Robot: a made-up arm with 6 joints. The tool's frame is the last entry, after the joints.
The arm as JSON. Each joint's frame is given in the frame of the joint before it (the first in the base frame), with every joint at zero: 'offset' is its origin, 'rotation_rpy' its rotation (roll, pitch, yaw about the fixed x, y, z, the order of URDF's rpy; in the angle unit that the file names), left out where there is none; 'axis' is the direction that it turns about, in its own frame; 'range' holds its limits. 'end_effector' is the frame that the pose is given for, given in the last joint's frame.
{
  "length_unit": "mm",
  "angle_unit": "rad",
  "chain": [
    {
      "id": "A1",
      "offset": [
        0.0,
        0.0,
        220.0
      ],
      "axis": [
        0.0,
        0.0,
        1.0
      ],
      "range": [
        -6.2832,
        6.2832
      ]
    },
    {
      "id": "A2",
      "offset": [
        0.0,
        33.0,
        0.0
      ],
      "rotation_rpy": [
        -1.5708,
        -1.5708,
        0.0
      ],
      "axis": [
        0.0,
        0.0,
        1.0
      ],
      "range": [
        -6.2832,
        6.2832
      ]
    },
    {
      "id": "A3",
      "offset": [
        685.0,
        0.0,
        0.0
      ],
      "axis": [
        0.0,
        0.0,
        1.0
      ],
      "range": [
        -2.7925,
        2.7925
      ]
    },
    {
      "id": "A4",
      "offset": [
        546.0,
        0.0,
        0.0
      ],
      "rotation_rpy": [
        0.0,
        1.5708,
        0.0
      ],
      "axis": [
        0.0,
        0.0,
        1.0
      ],
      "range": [
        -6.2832,
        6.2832
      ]
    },
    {
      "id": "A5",
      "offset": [
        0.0,
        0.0,
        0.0
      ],
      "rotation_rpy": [
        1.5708,
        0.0,
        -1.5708
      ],
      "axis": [
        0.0,
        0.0,
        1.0
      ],
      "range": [
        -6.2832,
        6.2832
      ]
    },
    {
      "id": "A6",
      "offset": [
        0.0,
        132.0,
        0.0
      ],
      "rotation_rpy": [
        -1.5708,
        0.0,
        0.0
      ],
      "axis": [
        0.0,
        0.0,
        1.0
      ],
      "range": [
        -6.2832,
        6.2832
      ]
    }
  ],
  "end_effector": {
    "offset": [
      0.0,
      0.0,
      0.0
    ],
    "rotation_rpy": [
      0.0,
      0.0,
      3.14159
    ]
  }
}
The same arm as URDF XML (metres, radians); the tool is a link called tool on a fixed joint. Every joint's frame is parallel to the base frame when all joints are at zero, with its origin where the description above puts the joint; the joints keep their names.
<robot name="arm">
<link name="base"/>
<link name="link1"/>
<link name="link2"/>
<link name="link3"/>
<link name="link4"/>
<link name="link5"/>
<link name="link6"/>
<link name="tool"/>
<joint name="A1" type="revolute"><parent link="base"/><child link="link1"/><origin xyz="0.0000 0.0000 0.2200" rpy="0.0000 0.0000 0.0000"/><axis xyz="0 0 1"/><limit lower="-6.2832" upper="6.2832"/></joint>
<joint name="A2" type="revolute"><parent link="link1"/><child link="link2"/><origin xyz="0.0000 0.0330 0.0000" rpy="0.0000 0.0000 0.0000"/><axis xyz="0 1 0"/><limit lower="-6.2832" upper="6.2832"/></joint>
<joint name="A3" type="revolute"><parent link="link2"/><child link="link3"/><origin xyz="0.0000 0.0000 0.6850" rpy="0.0000 0.0000 0.0000"/><axis xyz="0 1 0"/><limit lower="-2.7925" upper="2.7925"/></joint>
<joint name="A4" type="revolute"><parent link="link3"/><child link="link4"/><origin xyz="0.0000 0.0000 0.5460" rpy="0.0000 0.0000 0.0000"/><axis xyz="0 0 1"/><limit lower="-6.2832" upper="6.2832"/></joint>
<joint name="A5" type="revolute"><parent link="link4"/><child link="link5"/><origin xyz="0.0000 0.0000 0.0000" rpy="0.0000 0.0000 0.0000"/><axis xyz="0 1 0"/><limit lower="-6.2832" upper="6.2832"/></joint>
<joint name="A6" type="revolute"><parent link="link5"/><child link="link6"/><origin xyz="0.0000 0.0000 0.1320" rpy="0.0000 0.0000 0.0000"/><axis xyz="0 0 1"/><limit lower="-6.2832" upper="6.2832"/></joint>
<joint name="tool_fixed" type="fixed"><parent link="link6"/><child link="tool"/><origin xyz="0.0000 0.0000 0.0000" rpy="0.0000 0.0000 0.0000"/></joint>
</robot>

